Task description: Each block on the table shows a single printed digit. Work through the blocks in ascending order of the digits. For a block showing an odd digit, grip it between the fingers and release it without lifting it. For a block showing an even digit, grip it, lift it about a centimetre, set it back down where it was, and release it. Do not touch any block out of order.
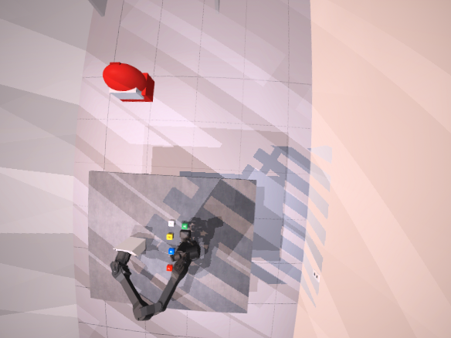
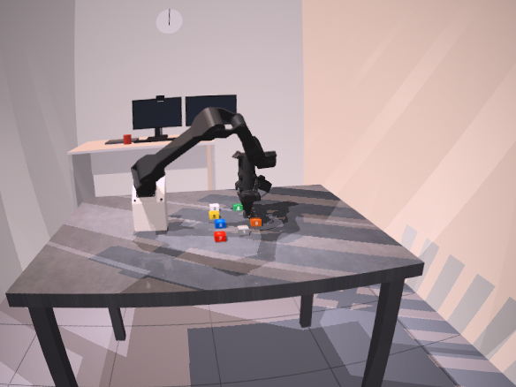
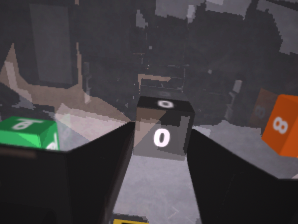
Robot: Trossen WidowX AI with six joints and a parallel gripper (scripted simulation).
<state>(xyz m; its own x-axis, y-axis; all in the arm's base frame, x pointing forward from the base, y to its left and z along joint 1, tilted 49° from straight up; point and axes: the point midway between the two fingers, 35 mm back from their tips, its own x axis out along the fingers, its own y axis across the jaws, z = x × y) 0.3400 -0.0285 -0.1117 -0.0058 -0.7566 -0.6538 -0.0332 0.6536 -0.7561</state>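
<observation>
My gripper tip is now 110 mm past the white block and 100 mm to the right of it. The rest, counted from my gripper tip: yellow block: 120 mm behind, 10 mm to the left; then blue block: 100 mm behind, 90 mm to the right; then green block: 30 mm behind, 90 mm to the left.
</observation>
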